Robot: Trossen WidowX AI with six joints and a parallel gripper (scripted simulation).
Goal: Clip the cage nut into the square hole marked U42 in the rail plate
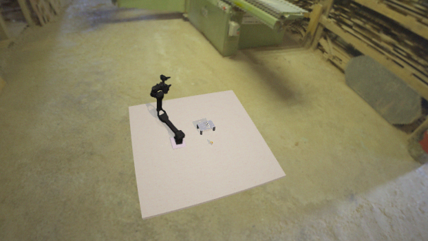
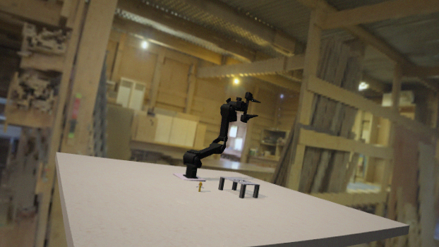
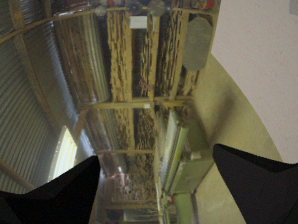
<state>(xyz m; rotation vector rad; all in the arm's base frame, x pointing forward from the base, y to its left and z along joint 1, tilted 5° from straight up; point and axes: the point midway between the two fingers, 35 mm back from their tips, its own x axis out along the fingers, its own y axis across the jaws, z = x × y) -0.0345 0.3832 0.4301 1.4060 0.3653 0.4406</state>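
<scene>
My gripper tip is 28 cm short of the yellow cage nut, 49 cm to the left of it and 44 cm above it.
</scene>
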